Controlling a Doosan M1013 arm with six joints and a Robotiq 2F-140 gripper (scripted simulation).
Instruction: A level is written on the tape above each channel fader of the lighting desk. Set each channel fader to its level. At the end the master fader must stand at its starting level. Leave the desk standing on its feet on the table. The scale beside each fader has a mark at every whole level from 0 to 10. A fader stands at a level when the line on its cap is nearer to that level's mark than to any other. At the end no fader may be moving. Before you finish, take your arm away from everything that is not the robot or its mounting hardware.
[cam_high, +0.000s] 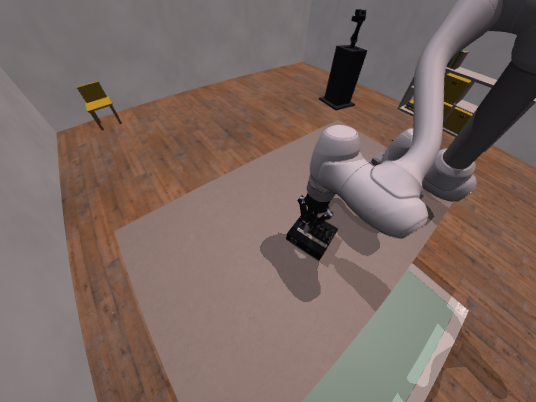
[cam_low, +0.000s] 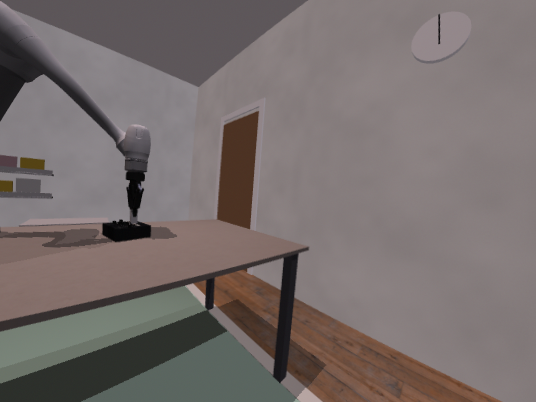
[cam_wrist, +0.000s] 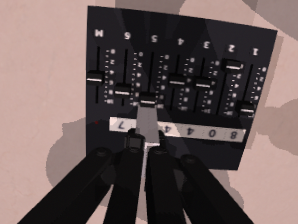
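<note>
My gripper is now 1 cm past the master fader cap, 6 cm to the left of it and 3 cm above it. Round my hand: fader: 2 cm behind, 1 cm to the right, 3 cm below.
</note>
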